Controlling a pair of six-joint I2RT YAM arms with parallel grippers.
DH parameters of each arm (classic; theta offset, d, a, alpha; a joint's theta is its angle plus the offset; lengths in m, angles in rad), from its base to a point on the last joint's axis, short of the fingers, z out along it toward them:
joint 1: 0 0.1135 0.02 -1.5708
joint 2: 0 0 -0.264 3.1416
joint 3: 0.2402 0 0.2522 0
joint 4: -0.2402 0 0.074 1.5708
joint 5: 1.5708 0 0 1.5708
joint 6: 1.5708 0.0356 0 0
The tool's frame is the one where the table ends.
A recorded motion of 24 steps. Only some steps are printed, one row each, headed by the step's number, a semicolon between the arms.
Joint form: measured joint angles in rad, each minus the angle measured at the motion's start. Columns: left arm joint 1, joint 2, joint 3, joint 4, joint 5, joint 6; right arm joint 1, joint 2, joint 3, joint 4, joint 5, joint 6.
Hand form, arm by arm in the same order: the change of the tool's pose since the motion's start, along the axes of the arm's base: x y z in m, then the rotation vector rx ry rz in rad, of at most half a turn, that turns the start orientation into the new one. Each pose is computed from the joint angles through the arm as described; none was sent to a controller.
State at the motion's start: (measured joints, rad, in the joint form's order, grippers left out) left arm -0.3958 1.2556 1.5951 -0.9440 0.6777 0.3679; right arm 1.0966 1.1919 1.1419 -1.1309 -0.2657 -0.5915
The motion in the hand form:
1: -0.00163 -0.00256 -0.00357 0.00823 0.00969 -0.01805; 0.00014 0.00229 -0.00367 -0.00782 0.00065 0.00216
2: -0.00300 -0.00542 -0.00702 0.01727 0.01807 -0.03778; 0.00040 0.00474 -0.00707 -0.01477 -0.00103 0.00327
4: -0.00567 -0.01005 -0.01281 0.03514 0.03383 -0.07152; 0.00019 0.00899 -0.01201 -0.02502 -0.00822 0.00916
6: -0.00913 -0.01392 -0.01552 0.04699 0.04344 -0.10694; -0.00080 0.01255 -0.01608 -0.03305 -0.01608 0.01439
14: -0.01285 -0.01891 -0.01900 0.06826 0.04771 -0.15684; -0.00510 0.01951 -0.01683 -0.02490 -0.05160 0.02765
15: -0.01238 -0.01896 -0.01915 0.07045 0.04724 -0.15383; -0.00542 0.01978 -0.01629 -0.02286 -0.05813 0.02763
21: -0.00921 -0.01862 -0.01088 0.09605 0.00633 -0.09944; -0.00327 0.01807 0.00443 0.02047 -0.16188 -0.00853
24: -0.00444 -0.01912 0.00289 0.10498 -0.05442 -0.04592; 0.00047 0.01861 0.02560 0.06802 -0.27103 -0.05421
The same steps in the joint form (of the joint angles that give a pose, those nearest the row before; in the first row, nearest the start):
1: -0.0126 -0.0019 -0.0114 -0.0076 0.0023 0.0080; 0.0049 0.0084 -0.0084 0.0099 0.0038 0.0015
2: -0.0259 -0.0019 -0.0210 -0.0156 0.0046 0.0179; 0.0099 0.0172 -0.0156 0.0210 0.0095 0.0034
4: -0.0484 -0.0011 -0.0351 -0.0343 0.0076 0.0366; 0.0214 0.0313 -0.0252 0.0389 0.0217 0.0046
6: -0.0690 0.0000 -0.0382 -0.0557 0.0153 0.0549; 0.0343 0.0416 -0.0339 0.0549 0.0343 0.0080
14: -0.0946 0.0057 -0.0382 -0.0870 0.0233 0.0920; 0.0698 0.0500 -0.0343 0.0877 0.0690 0.0176
15: -0.0942 0.0069 -0.0378 -0.0866 0.0198 0.0919; 0.0725 0.0488 -0.0336 0.0904 0.0748 0.0179
21: -0.0946 0.0191 0.0019 -0.0832 -0.0473 0.0877; 0.0740 0.0240 0.0198 0.0946 0.1598 0.0168
24: -0.0946 0.0404 0.0634 -0.0672 -0.1087 0.0828; 0.0740 0.0134 0.0801 0.1125 0.2510 0.0134

